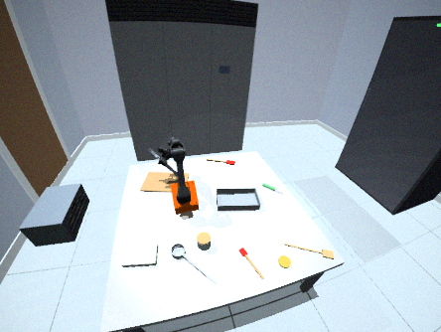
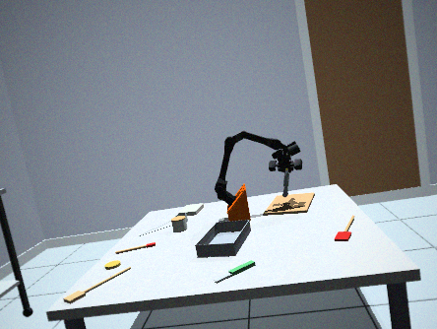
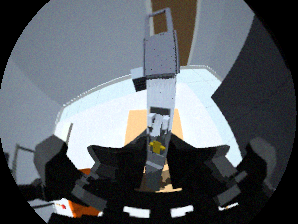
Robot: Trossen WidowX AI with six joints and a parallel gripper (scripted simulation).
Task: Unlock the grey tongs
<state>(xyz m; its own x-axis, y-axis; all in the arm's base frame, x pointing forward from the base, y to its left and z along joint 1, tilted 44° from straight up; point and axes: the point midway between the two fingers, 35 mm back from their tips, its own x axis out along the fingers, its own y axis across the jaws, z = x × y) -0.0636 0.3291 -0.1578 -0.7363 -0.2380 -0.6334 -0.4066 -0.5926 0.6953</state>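
Now: gripper tip 3 cm short of the wooden board, 2 cm to the left of it and 18 cm above it. The rest, counted from my gripper tip: white slab: 23 cm behind, 62 cm to the right, 17 cm below; then red spatula: 61 cm ahead, 9 cm to the left, 18 cm below; then dark grey roasting tin: 48 cm ahead, 43 cm to the right, 16 cm below.
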